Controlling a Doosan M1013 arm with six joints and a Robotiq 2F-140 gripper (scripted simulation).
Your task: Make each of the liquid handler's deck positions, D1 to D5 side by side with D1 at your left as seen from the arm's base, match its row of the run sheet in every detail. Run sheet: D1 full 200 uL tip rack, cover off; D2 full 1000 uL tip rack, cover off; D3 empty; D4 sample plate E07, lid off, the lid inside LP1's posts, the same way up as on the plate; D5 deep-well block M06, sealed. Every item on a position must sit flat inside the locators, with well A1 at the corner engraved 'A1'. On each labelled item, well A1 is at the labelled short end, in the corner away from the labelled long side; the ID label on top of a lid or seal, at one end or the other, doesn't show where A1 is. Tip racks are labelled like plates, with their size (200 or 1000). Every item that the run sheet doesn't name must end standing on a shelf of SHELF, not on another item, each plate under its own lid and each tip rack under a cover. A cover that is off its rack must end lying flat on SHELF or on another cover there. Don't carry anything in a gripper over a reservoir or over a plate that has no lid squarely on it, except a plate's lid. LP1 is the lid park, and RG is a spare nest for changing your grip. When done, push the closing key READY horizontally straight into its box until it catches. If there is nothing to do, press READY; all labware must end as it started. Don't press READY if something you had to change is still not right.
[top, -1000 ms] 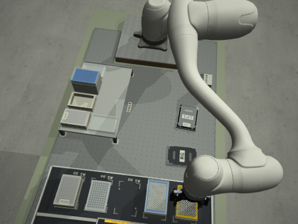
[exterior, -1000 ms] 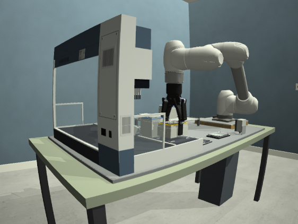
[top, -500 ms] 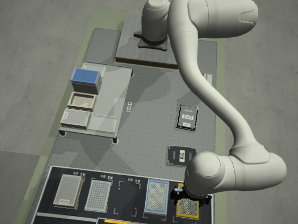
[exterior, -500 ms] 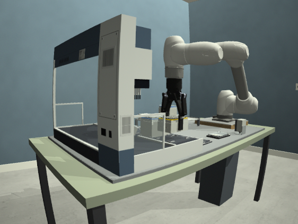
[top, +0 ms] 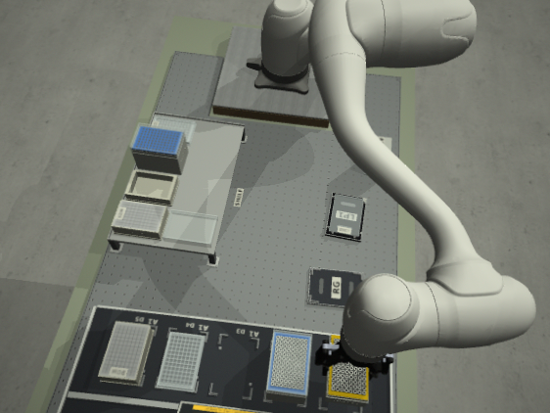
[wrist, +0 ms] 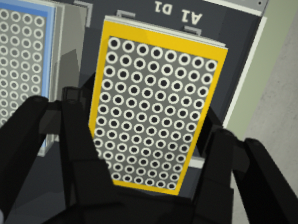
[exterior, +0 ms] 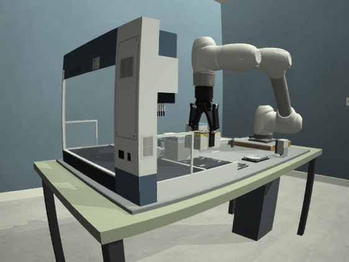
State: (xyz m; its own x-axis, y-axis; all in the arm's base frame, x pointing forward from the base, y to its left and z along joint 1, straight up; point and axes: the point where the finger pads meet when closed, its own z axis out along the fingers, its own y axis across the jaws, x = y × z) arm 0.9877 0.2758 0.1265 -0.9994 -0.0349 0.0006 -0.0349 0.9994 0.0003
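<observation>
The blue-rimmed tip rack lies 13 cm to the right of my hand and 3 cm below it. The rest, counted from my hand: yellow-rimmed tip rack: 1 cm ahead, 1 cm to the left, 1 cm above; then clear sample plate: 2 cm ahead, 37 cm to the right, 9 cm below; then RG nest: 25 cm behind, 3 cm to the right, 15 cm below.
</observation>
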